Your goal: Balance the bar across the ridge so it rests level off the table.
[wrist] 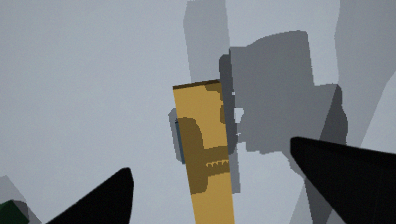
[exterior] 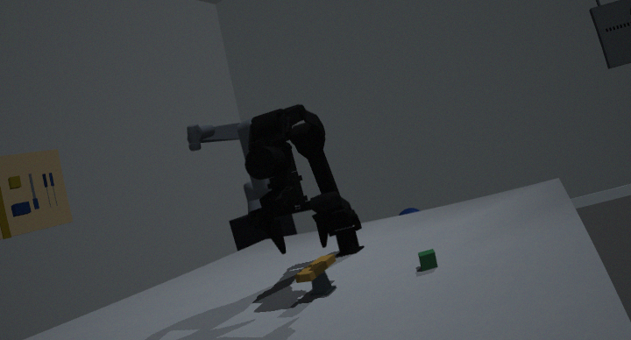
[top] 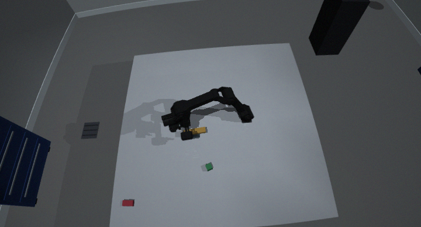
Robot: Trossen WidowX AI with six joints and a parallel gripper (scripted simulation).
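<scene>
Right now the yellow bar is 5 cm below my gripper tip and 3 cm behind it. Also, from my gripper tip: green cube: 21 cm to the left, 11 cm behind, 9 cm below; red block: 41 cm to the left, 37 cm ahead, 10 cm below.
</scene>
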